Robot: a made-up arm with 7 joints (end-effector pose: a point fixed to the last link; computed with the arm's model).
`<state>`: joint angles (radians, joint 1 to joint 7).
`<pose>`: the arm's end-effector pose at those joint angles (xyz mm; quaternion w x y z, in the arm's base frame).
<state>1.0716 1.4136 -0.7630 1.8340 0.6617 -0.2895 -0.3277</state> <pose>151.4 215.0 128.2 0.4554 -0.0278 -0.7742 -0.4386</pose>
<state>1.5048 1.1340 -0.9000 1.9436 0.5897 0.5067 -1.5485</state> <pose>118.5 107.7 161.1 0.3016 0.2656 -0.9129 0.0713</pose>
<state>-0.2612 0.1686 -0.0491 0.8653 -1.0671 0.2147 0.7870</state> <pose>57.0 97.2 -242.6 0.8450 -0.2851 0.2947 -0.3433</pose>
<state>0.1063 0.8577 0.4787 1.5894 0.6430 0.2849 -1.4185</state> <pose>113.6 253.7 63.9 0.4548 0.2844 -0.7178 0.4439</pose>
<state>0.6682 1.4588 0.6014 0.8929 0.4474 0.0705 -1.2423</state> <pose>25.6 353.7 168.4 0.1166 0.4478 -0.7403 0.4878</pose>
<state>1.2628 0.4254 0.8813 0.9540 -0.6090 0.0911 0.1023</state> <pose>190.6 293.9 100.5 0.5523 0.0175 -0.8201 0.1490</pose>
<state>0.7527 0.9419 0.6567 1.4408 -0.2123 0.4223 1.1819</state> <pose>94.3 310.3 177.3 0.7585 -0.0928 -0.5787 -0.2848</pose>
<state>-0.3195 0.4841 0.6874 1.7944 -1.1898 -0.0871 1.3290</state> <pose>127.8 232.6 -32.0 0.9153 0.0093 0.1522 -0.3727</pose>
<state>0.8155 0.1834 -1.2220 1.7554 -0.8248 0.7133 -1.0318</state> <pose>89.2 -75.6 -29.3 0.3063 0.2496 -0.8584 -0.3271</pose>
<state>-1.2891 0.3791 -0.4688 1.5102 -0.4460 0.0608 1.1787</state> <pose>-140.1 56.7 -147.8 0.4610 -0.7334 0.4293 -0.2555</pose>
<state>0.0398 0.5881 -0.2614 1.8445 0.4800 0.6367 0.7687</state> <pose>184.1 136.7 -13.8 0.6849 -0.6156 -0.1592 -0.3558</pose>
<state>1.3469 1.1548 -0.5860 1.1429 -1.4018 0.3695 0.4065</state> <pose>228.6 253.7 130.0 0.6979 0.6867 -0.1264 -0.1591</pose>
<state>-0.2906 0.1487 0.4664 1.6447 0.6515 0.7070 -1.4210</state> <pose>86.1 206.8 -57.3 0.7568 0.1999 -0.2761 0.5577</pose>
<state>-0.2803 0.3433 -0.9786 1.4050 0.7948 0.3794 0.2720</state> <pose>55.3 38.4 -193.8 0.6861 -0.7152 0.1107 -0.0743</pose>
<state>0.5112 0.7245 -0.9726 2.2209 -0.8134 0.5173 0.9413</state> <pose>96.3 -2.4 7.5 0.5926 0.0237 -0.1146 -0.7970</pose>
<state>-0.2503 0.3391 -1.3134 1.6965 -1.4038 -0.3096 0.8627</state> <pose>-47.2 -56.0 -122.0 0.1432 -0.1708 0.0824 -0.9714</pose>
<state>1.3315 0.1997 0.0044 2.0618 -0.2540 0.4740 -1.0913</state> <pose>73.9 74.5 175.1 0.0169 0.0670 -0.9641 0.2563</pose>
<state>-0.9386 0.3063 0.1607 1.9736 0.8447 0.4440 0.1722</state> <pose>22.6 193.7 -93.9 0.7644 -0.5664 -0.2478 0.1829</pose>
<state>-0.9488 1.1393 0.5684 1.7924 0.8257 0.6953 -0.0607</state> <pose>123.0 264.4 32.5 0.9713 -0.1503 -0.1844 -0.0058</pose>
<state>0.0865 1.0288 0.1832 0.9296 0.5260 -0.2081 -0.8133</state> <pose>101.2 337.0 -25.1 0.6296 0.2888 -0.6930 0.1998</pose>
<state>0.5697 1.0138 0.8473 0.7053 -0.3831 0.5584 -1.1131</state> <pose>114.5 364.3 58.9 0.4829 0.5857 -0.3598 0.5425</pose>
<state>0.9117 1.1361 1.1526 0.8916 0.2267 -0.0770 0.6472</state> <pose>-10.7 410.4 92.7 0.3474 0.0690 -0.9344 -0.0382</pose>
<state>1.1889 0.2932 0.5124 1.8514 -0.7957 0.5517 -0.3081</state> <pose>107.8 156.9 181.6 0.3473 0.3007 -0.8501 0.2575</pose>
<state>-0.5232 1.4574 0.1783 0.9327 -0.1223 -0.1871 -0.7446</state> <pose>84.2 352.7 12.8 0.7178 0.4925 -0.3467 -0.3493</pose>
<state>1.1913 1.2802 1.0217 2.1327 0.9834 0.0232 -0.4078</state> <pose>-106.7 220.3 141.7 0.2818 -0.1363 0.9239 0.2200</pose>
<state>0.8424 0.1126 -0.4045 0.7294 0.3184 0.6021 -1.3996</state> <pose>276.6 64.1 -15.9 0.8140 0.2332 -0.4838 0.2215</pose>
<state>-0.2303 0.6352 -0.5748 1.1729 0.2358 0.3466 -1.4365</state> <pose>63.6 133.2 -168.1 0.8635 0.3712 -0.3383 -0.0464</pose>
